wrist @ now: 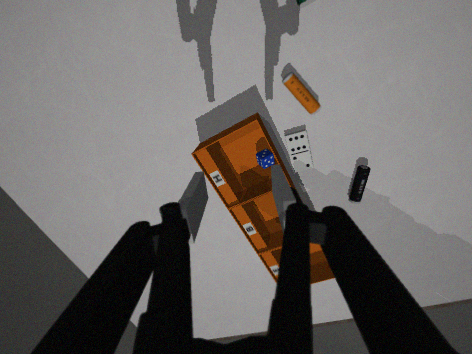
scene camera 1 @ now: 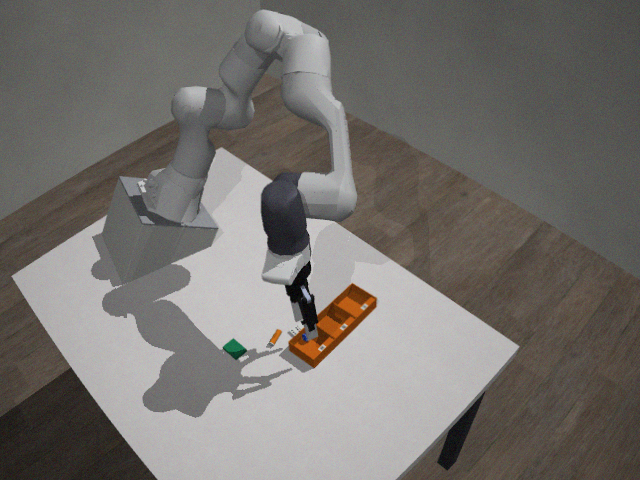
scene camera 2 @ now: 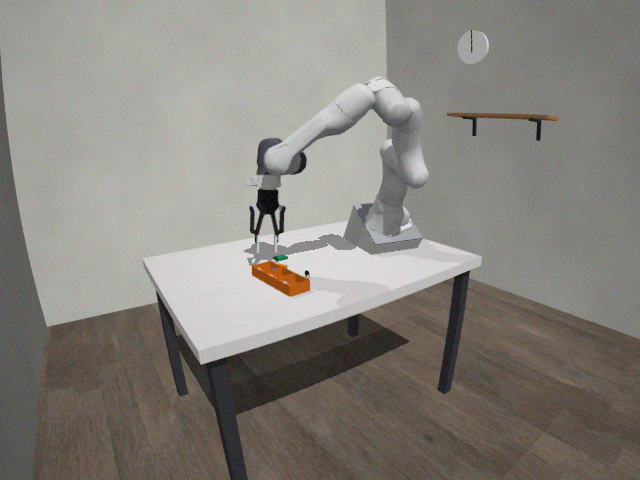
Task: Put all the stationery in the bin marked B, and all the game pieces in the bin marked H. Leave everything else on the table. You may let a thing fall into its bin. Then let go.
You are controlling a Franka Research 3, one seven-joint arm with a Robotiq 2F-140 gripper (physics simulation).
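My gripper (scene camera 1: 305, 326) (scene camera 2: 266, 251) (wrist: 238, 182) is open above the orange three-compartment box (scene camera 1: 333, 344) (scene camera 2: 273, 283), with nothing between its fingers. A blue die (scene camera 1: 305, 337) (scene camera 2: 273, 268) (wrist: 265, 158) lies in the end compartment, beside the H label (wrist: 216, 178). The middle compartment has the B label (wrist: 249, 229); a finger hides part of it. A white domino (scene camera 1: 294, 330) (wrist: 300, 148) lies outside the box near the H end. An orange stick with a pale end (scene camera 1: 275, 337) (wrist: 302, 94) and a black cylinder (scene camera 2: 307, 273) (wrist: 359, 183) lie on the table.
A green block (scene camera 1: 234, 348) (scene camera 2: 280, 257) lies on the table beyond the orange stick; its edge shows at the top of the wrist view. The box's third compartment (scene camera 1: 354, 300) is at the end away from H. The arm's base stands on the table.
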